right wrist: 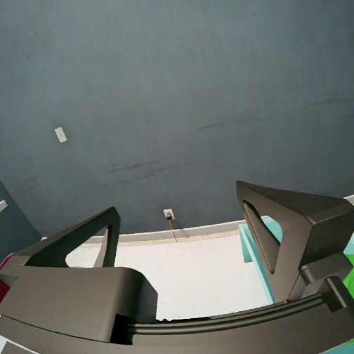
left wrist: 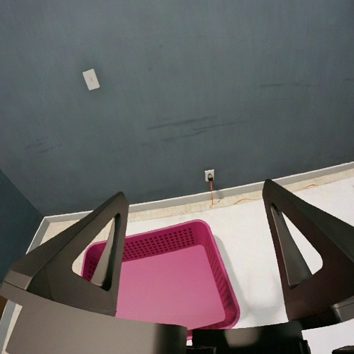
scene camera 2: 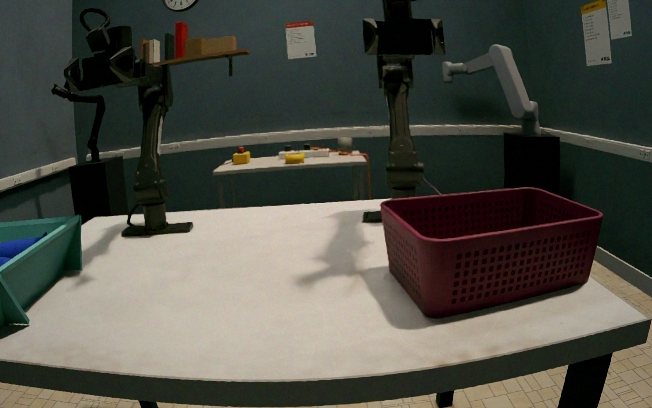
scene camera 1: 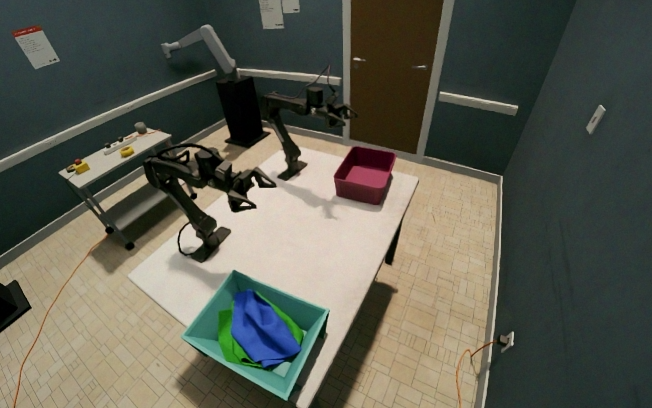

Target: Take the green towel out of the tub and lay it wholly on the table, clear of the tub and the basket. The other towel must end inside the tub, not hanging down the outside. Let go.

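A teal tub (scene camera 1: pixel 290 306) (scene camera 2: pixel 50 272) (right wrist: pixel 246 245) stands at the table's near end in scene camera 1. Inside it, a blue towel (scene camera 1: pixel 265 327) (scene camera 2: pixel 20 246) lies crumpled over a green towel (scene camera 1: pixel 227 340) (right wrist: pixel 350 272); the green one shows at the sides, its middle is hidden. A magenta basket (scene camera 1: pixel 360 192) (scene camera 2: pixel 520 265) (left wrist: pixel 227 282) stands empty at the table's other end. My left gripper (scene camera 1: pixel 346 120) (scene camera 2: pixel 404 36) (left wrist: pixel 191 192) is open and empty, high above the table near the basket. My right gripper (scene camera 1: pixel 265 196) (scene camera 2: pixel 95 71) (right wrist: pixel 173 201) is open and empty, high above the table, away from the tub.
The white table (scene camera 1: pixel 295 235) (scene camera 2: pixel 225 300) carries both arm bases along its rear side in scene camera 2. A small cart (scene camera 1: pixel 102 162) (scene camera 2: pixel 270 165) with small items stands behind the arms. A grey arm on a black pedestal (scene camera 1: pixel 240 110) (scene camera 2: pixel 531 165) stands apart from the table.
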